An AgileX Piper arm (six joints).
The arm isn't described. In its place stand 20 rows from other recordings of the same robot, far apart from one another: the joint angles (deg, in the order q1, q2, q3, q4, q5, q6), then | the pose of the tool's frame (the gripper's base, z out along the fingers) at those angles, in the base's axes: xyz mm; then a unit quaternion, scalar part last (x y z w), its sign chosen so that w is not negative.
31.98 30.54 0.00 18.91 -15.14 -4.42 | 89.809, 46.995, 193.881, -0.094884, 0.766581, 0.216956, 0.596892
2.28 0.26 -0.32 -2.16 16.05 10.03 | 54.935, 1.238, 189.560, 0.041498, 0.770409, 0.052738, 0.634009
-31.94 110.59 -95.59 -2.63 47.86 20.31 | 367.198, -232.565, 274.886, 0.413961, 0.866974, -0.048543, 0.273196
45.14 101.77 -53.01 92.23 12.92 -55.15 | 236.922, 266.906, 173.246, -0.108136, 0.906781, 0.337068, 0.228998
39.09 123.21 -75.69 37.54 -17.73 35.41 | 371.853, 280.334, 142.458, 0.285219, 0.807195, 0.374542, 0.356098
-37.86 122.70 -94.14 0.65 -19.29 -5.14 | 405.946, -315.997, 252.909, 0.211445, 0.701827, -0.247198, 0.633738
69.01 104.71 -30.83 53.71 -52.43 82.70 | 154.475, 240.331, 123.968, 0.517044, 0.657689, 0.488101, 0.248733
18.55 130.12 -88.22 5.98 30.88 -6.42 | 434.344, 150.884, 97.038, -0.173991, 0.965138, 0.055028, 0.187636
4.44 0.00 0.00 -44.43 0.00 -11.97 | 55.966, 4.346, 213.281, -0.342087, 0.582606, -0.322960, 0.662754
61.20 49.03 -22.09 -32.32 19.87 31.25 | 88.879, 127.344, 232.010, -0.420094, 0.795270, 0.149448, 0.410770
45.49 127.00 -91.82 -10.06 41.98 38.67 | 327.915, 318.406, 132.412, -0.113735, 0.979075, 0.052992, 0.160216
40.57 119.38 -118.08 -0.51 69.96 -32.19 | 348.122, 297.058, 304.941, -0.580962, 0.787507, 0.010633, 0.205431
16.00 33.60 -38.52 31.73 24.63 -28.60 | 106.402, 51.259, 358.752, -0.171344, 0.752964, 0.176054, 0.610484
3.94 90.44 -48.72 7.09 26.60 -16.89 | 294.909, 25.353, 191.717, -0.128936, 0.963733, 0.013475, 0.233265
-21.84 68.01 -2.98 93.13 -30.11 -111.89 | 86.555, -83.798, 123.626, 0.092198, 0.934372, -0.316843, 0.134384
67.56 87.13 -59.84 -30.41 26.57 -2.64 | 143.774, 294.157, 268.844, -0.665469, 0.636597, 0.019747, 0.389237
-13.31 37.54 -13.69 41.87 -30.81 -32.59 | 118.554, -60.015, 273.056, 0.232190, 0.635914, -0.169499, 0.716220
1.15 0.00 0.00 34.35 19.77 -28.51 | 52.645, 18.428, 187.498, -0.039846, 0.772354, 0.103761, 0.625392
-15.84 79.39 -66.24 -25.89 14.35 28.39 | 306.782, -97.279, 361.294, 0.166469, 0.807061, -0.106556, 0.556405
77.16 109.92 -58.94 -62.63 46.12 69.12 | 133.398, 323.149, 143.985, -0.426055, 0.826344, -0.121726, 0.347587
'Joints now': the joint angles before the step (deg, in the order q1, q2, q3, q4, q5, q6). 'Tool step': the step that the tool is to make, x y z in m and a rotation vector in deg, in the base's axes. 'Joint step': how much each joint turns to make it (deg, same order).
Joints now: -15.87 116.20 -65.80 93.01 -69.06 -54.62
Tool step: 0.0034 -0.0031 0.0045 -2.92 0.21 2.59
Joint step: -0.30 0.00 -0.01 -4.30 0.00 0.64
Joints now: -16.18 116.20 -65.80 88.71 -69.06 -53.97
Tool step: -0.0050 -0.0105 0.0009 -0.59 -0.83 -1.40
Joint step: -1.76 0.00 0.00 -0.85 0.00 1.03
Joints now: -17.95 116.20 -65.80 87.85 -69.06 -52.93
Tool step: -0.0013 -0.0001 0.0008 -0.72 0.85 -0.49
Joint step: 0.01 0.01 0.10 -0.11 -1.00 -0.56
